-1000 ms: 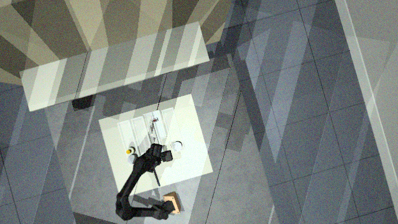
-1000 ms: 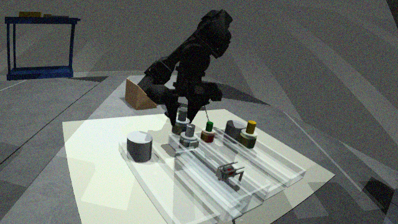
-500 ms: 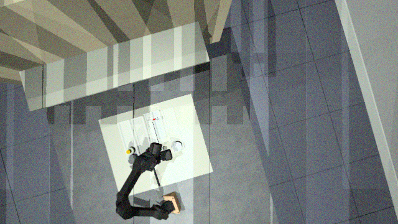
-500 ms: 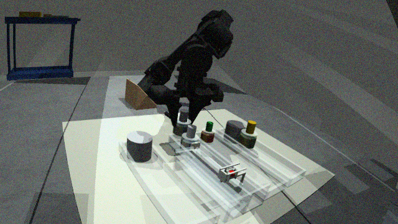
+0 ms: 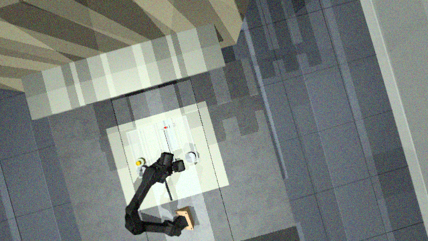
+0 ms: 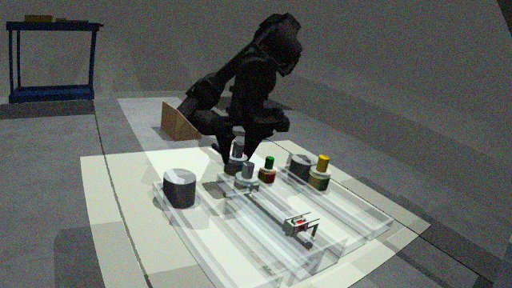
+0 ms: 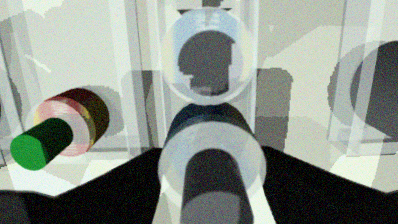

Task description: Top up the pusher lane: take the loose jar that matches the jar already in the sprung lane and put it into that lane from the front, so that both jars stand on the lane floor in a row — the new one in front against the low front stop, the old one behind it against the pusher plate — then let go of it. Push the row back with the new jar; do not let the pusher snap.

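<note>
Right now the clear sprung lane is 150 mm ahead of my gripper tip, 40 mm to the right of it and 40 mm below it.
</note>
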